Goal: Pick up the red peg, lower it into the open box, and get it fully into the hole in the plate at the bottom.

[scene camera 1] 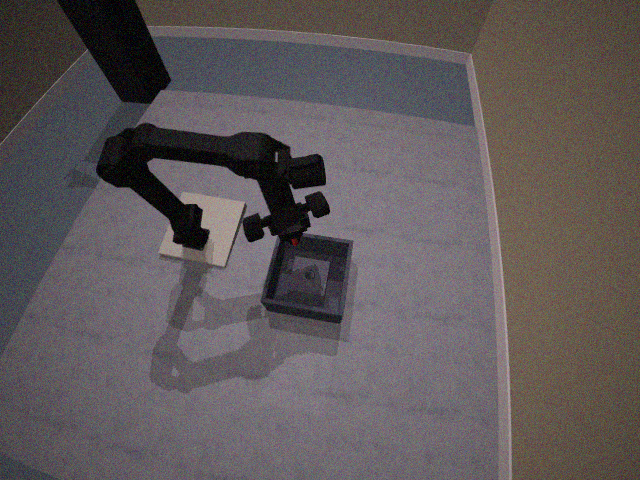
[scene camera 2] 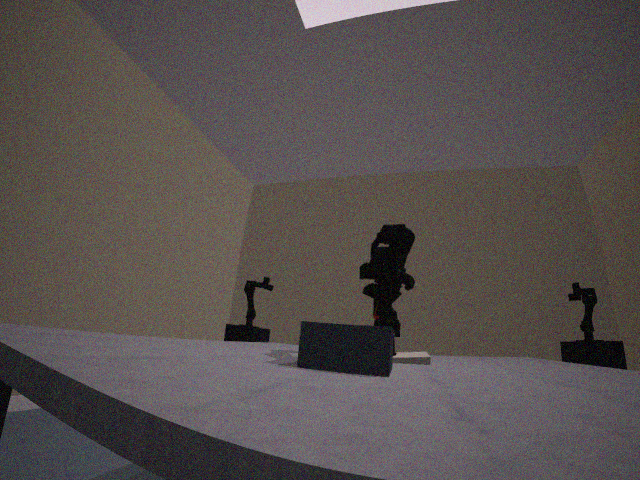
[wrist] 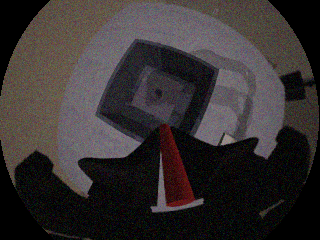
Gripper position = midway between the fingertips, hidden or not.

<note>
I see my gripper (scene camera 1: 295, 242), a red peg (wrist: 178, 191) and a dark box (scene camera 2: 367, 350).
The dark box also shows in the wrist view (wrist: 198, 77). My gripper also shows in scene camera 2 (scene camera 2: 376, 316) and in the wrist view (wrist: 164, 130).
</note>
